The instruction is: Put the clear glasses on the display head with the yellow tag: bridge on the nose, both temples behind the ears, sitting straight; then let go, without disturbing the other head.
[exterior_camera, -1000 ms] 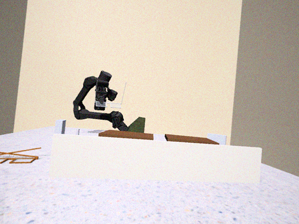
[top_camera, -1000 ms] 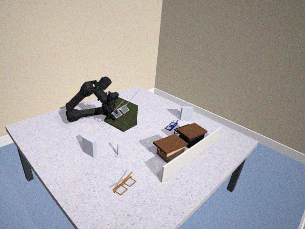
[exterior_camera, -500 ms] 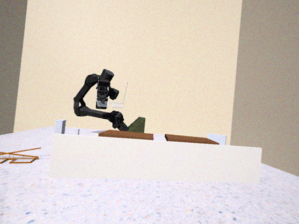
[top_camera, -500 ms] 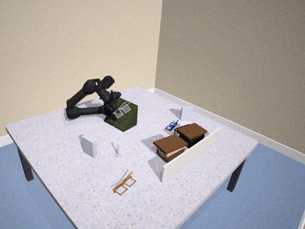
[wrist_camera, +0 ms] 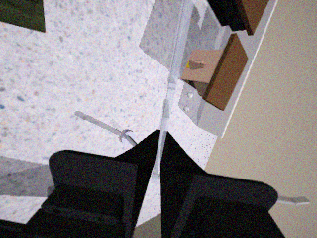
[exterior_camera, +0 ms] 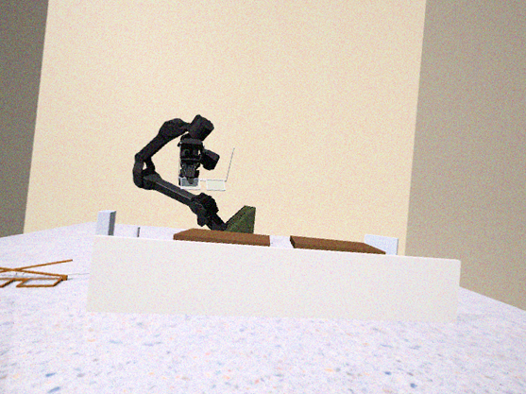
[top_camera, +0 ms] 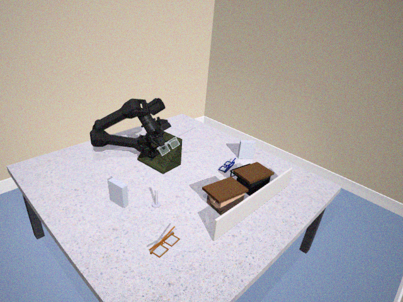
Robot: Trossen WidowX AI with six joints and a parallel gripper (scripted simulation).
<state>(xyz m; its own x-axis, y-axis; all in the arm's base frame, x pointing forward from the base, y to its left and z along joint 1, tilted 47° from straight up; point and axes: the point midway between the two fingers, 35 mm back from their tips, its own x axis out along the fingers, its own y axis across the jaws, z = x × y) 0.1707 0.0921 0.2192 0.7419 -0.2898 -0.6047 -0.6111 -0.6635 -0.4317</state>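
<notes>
Now: gripper tip 26 cm short of the skin-coloured head, 16 cm above it and 14 cm to the right of it. From my gripper tip the other things lie so: metal stand post (19 cm below, 11 cm to the right, 10 cm ahead); white wall (38 cm ahead, 25 cm to the left, 16 cm below); dark head (36 cm to the left, 24 cm ahead, 16 cm below).
</notes>
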